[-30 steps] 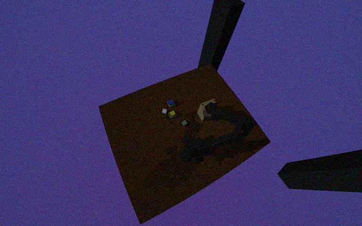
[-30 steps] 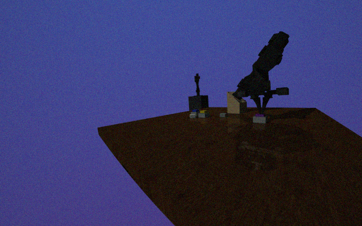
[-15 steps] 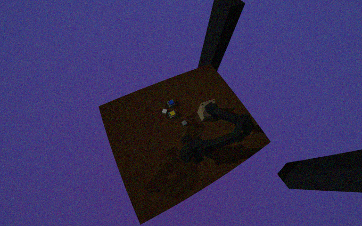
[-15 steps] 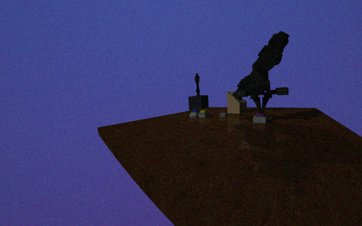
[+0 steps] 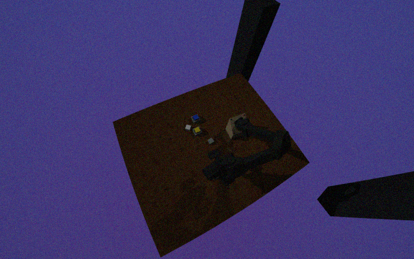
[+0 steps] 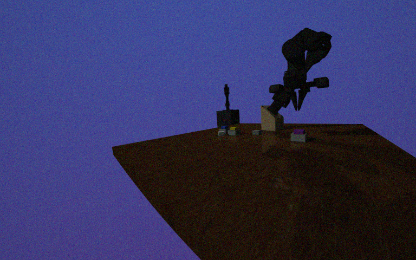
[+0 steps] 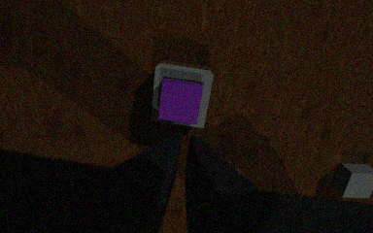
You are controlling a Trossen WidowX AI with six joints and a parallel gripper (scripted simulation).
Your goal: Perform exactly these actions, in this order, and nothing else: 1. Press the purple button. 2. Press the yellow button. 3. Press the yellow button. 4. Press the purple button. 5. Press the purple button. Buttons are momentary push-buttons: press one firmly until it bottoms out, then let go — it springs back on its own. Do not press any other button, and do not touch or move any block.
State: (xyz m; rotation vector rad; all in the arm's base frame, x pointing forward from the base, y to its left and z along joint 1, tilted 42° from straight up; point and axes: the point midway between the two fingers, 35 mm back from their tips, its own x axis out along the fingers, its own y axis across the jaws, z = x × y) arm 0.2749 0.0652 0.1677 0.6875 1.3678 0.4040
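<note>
The yellow button lies 50 mm behind my gripper tip, 300 mm to the right of it and 80 mm below it. Also, from my gripper tip: purple button: 10 mm to the left, 80 mm below; grey block: 20 mm behind, 350 mm to the right, 100 mm below; blue button: 100 mm behind, 380 mm to the right, 80 mm below.
</note>
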